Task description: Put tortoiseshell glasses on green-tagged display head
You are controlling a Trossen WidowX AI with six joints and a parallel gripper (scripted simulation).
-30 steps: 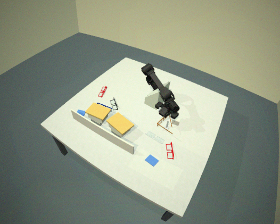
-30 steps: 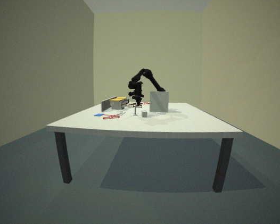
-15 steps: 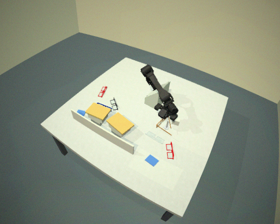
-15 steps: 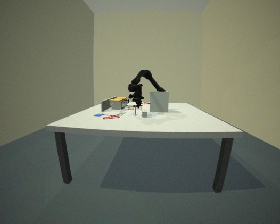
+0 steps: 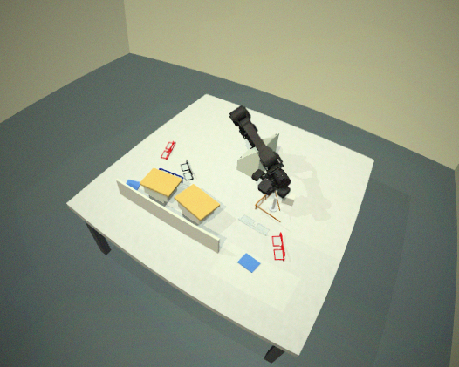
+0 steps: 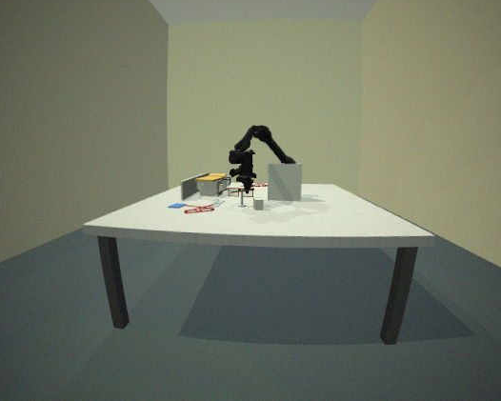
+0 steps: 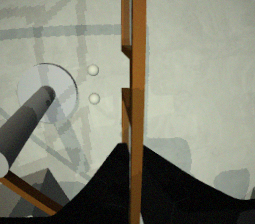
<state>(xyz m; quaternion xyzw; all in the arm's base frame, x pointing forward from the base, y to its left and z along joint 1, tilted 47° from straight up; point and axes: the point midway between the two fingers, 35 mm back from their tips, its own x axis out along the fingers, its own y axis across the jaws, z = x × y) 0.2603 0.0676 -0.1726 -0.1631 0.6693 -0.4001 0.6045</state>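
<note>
Right now the small post is 4 cm to the left of my gripper tip, 3 cm below it and 3 cm ahead of it. From my gripper tip the other things lie so: display head: 48 cm to the right, 18 cm ahead; white cube: 10 cm to the left, 5 cm behind, 3 cm below; long white board: 38 cm to the right, 33 cm ahead.
</note>
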